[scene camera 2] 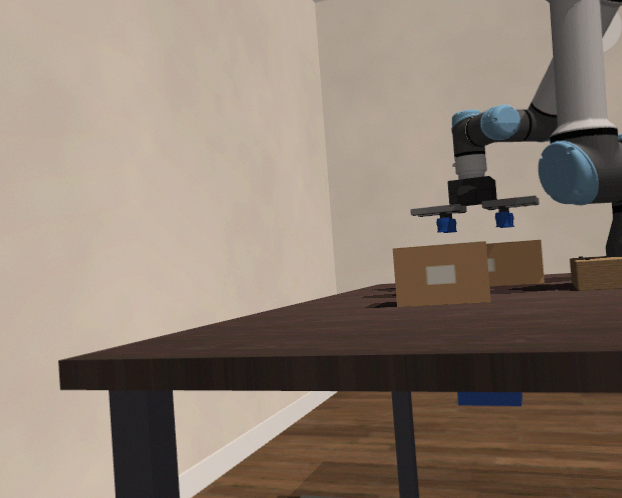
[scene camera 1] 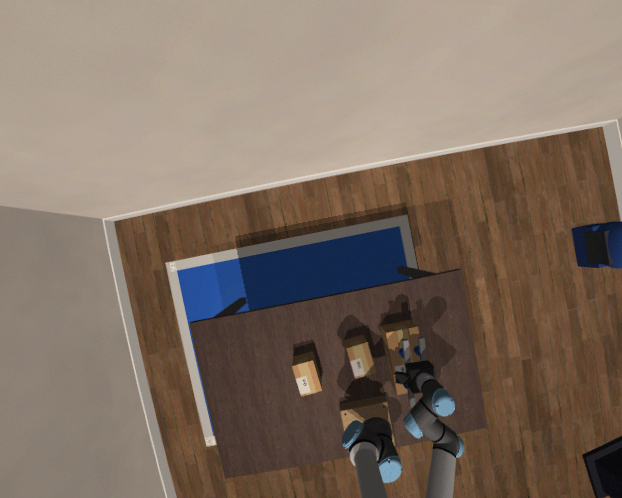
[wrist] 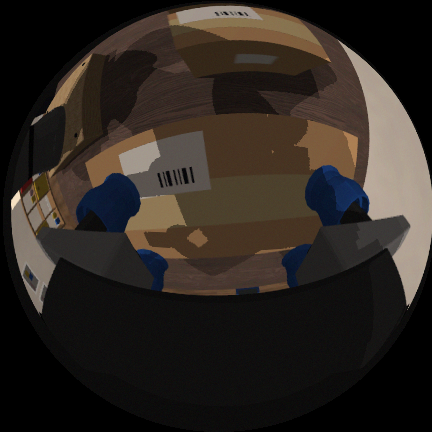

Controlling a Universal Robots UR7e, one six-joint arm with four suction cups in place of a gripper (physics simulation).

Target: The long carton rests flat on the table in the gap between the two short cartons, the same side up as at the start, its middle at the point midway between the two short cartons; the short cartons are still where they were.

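Frame: origin at the arm's base, x up, y left, z back, level; centimetres.
Seen in the pictures: hand, tool point: [scene camera 2: 475, 229] [wrist: 223, 234]; arm's base, link origin: [scene camera 1: 375, 431] [wrist: 53, 136].
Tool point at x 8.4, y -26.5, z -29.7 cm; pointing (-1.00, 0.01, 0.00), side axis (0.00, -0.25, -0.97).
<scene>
Offsets run from my tool point to a thing's middle. Level surfaces: height alone.
One short carton {dx -8.8, dy +46.6, dz -10.6 cm} [scene camera 1: 306, 377] [scene camera 2: 441, 287] stands left of the other in scene camera 1. The other short carton {dx -8.8, dy +20.1, dz -9.0 cm} [scene camera 1: 359, 355] [wrist: 240, 34] is to its right, with a gap between them. The long carton {dx -8.8, dy +0.2, dz -0.5 cm} [scene camera 1: 393, 350] [scene camera 2: 520, 261] [wrist: 255, 150] lies flat, label up, beyond both short cartons, at the right of the row. My gripper [scene camera 1: 412, 368] [scene camera 2: 475, 223] [wrist: 224, 232] is open, its blue cups a little above the long carton's top with a visible space between. In scene camera 2 the nearer short carton partly hides the long one.
The dark table {dx -13.8 cm} [scene camera 1: 259, 415] [scene camera 2: 290, 332] carries a wooden block [scene camera 1: 366, 411] [scene camera 2: 597, 273] [wrist: 87, 112] at the robot's base, beside the cartons. The arm's thick links [scene camera 2: 578, 67] are close to it. A blue mat [scene camera 1: 321, 269] lies beyond the table's far edge.
</scene>
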